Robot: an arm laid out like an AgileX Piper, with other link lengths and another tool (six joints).
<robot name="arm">
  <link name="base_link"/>
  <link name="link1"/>
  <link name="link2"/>
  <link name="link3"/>
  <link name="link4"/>
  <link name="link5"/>
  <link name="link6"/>
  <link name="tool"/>
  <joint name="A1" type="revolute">
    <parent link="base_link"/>
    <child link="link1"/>
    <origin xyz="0 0 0.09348"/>
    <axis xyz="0 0 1"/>
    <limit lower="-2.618" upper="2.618"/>
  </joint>
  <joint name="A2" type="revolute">
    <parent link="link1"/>
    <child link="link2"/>
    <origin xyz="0 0 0"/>
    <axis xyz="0 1 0"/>
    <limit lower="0" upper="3.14"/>
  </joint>
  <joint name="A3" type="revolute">
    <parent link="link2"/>
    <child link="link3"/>
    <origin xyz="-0.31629 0 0.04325"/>
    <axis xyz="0 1 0"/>
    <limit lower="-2.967" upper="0"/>
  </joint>
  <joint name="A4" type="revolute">
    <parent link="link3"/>
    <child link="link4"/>
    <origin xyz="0.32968 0 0.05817"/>
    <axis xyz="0.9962 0 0.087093"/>
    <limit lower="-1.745" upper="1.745"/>
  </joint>
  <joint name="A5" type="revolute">
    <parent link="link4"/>
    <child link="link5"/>
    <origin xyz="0 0 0"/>
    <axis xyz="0 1 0"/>
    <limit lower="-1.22" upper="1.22"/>
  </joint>
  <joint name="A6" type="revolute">
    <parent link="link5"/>
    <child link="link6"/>
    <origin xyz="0.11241 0 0.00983"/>
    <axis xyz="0.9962 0 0.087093"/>
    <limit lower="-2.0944" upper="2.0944"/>
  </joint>
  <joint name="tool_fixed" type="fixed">
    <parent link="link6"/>
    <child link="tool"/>
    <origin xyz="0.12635 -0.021 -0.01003" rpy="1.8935 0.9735 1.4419"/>
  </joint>
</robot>
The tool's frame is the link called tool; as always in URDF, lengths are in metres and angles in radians.
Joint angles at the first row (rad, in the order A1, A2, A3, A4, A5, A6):
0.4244, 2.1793, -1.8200, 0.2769, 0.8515, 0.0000
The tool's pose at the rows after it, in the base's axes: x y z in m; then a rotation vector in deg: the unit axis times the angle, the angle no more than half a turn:
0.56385, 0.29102, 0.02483, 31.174, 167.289, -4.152
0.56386, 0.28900, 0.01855, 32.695, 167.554, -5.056
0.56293, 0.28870, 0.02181, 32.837, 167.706, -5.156
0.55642, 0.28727, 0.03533, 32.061, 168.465, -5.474
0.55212, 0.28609, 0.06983, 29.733, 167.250, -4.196
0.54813, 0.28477, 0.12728, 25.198, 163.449, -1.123
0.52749, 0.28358, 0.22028, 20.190, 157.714, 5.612
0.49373, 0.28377, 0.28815, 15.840, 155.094, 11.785
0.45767, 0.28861, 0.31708, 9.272, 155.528, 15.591
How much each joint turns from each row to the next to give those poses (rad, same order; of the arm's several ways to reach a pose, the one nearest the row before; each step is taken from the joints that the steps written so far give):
0.0022, 0.0411, -0.0123, -0.0041, -0.0147, 0.0214
0.0000, 0.0097, -0.0005, -0.0127, -0.0011, 0.0243
0.0000, -0.0040, -0.0038, -0.0021, 0.0103, 0.0052
0.0000, -0.0241, -0.0031, 0.0001, 0.0399, -0.0002
0.0000, -0.0572, -0.0033, -0.0001, 0.0355, -0.0194
0.0000, -0.0923, -0.0054, 0.0040, 0.0270, -0.0512
-0.0001, -0.1548, -0.0032, 0.0368, 0.0409, -0.0632
0.0001, -0.1203, -0.0049, 0.0621, 0.0623, -0.0468
0.0065, -0.0769, 0.0218, 0.0702, 0.0643, -0.0648

